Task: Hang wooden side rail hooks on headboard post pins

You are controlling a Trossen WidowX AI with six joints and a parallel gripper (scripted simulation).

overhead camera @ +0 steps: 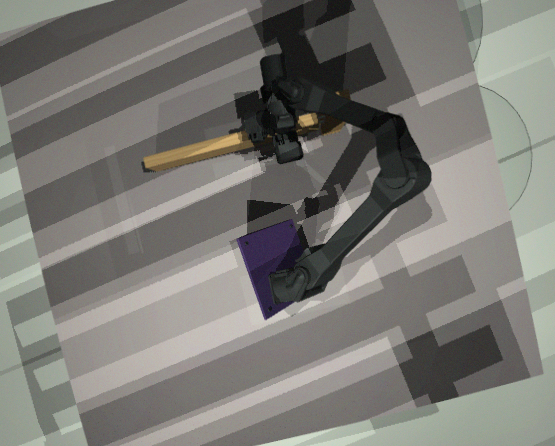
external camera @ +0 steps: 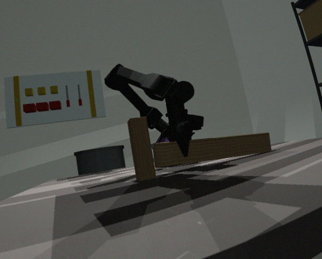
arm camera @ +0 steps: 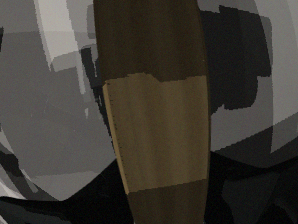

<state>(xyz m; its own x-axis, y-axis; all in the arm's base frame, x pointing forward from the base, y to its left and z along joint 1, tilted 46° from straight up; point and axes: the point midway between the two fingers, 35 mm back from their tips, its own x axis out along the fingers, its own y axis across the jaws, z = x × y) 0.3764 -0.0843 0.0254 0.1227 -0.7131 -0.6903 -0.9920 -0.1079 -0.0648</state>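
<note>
The headboard post is 13 cm to the right of my gripper tip and 4 cm above it.
</note>
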